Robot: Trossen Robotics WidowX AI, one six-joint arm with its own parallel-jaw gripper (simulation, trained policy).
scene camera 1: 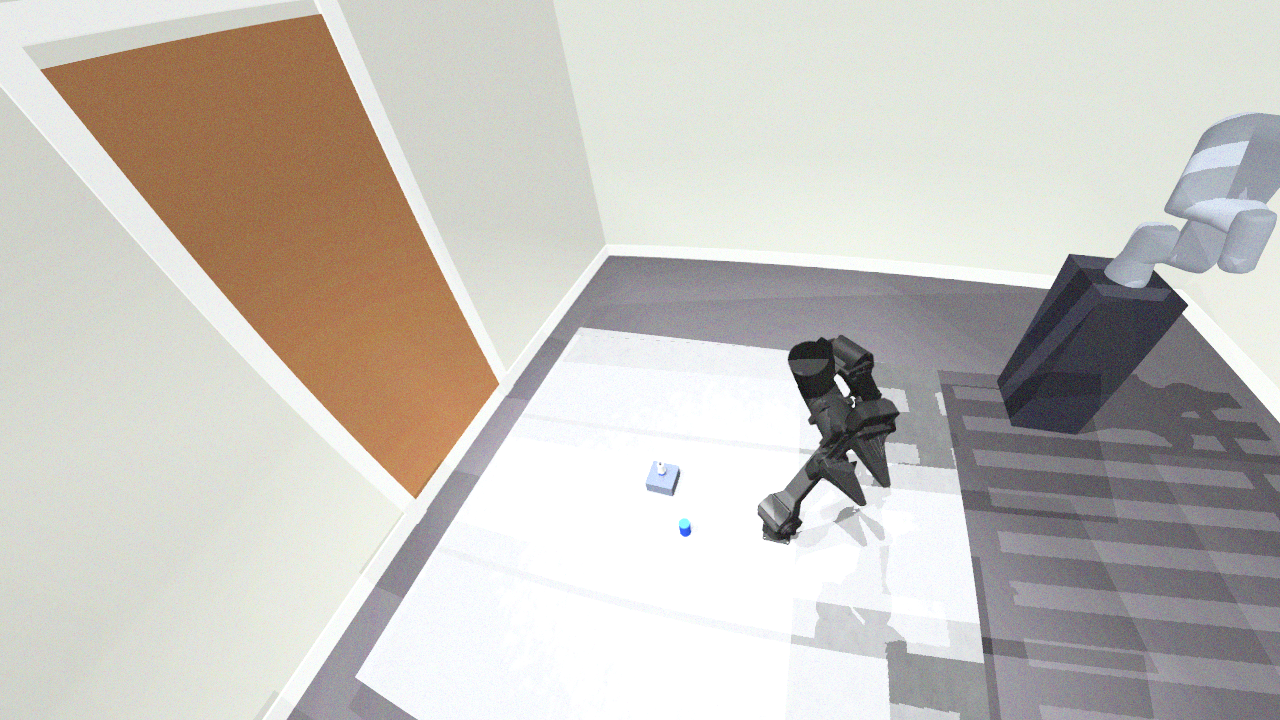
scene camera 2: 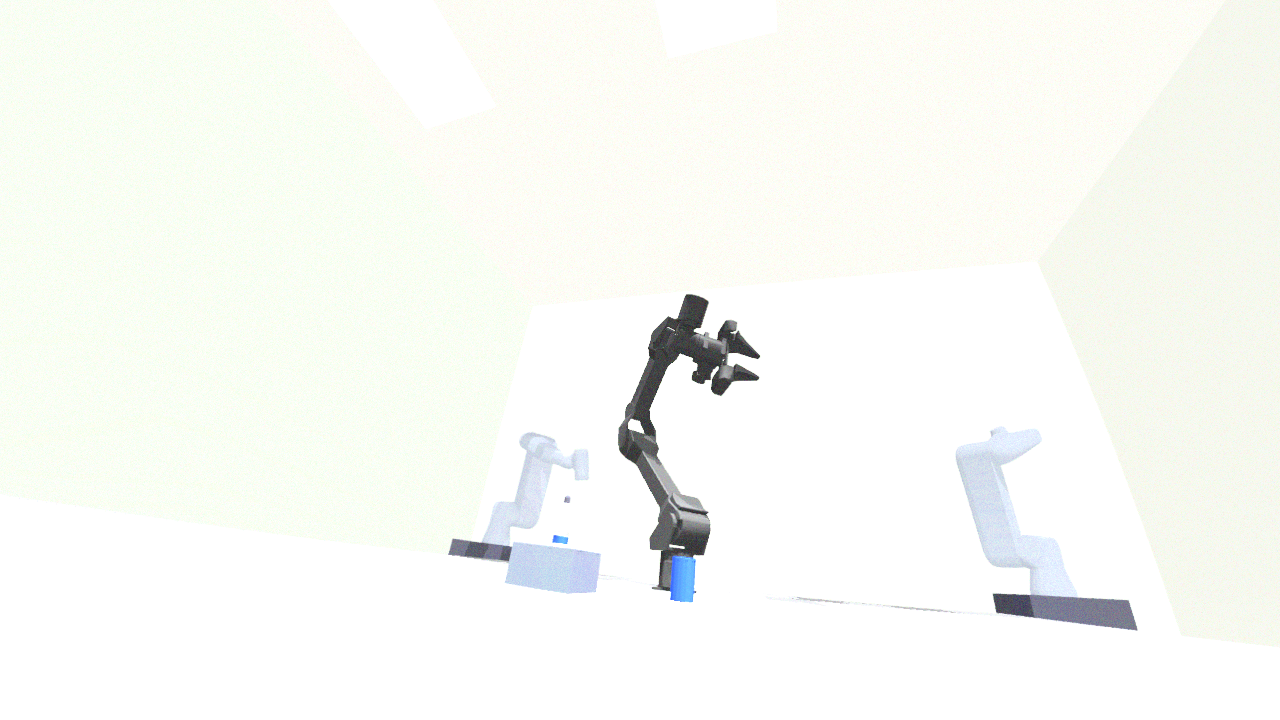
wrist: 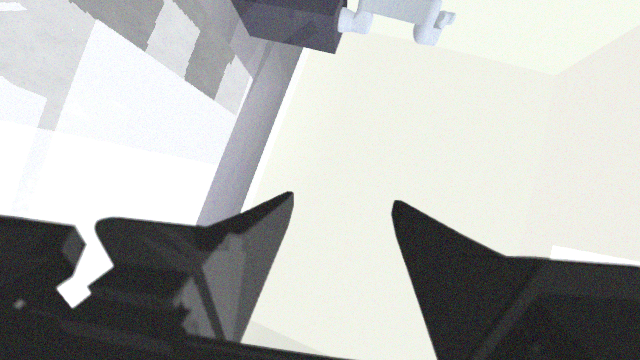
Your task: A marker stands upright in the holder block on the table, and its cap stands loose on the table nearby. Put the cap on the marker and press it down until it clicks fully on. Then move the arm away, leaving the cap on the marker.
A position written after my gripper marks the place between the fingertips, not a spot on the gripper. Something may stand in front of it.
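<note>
Gripper (scene camera 1: 874,496), mine, is visible. Scene camera 2 shows my gripper (scene camera 2: 759,368), a blue cap (scene camera 2: 682,587) and a grey holder block (scene camera 2: 567,571). The wrist view shows my gripper (wrist: 342,202); the blue cap is out of frame in the wrist view.
</note>
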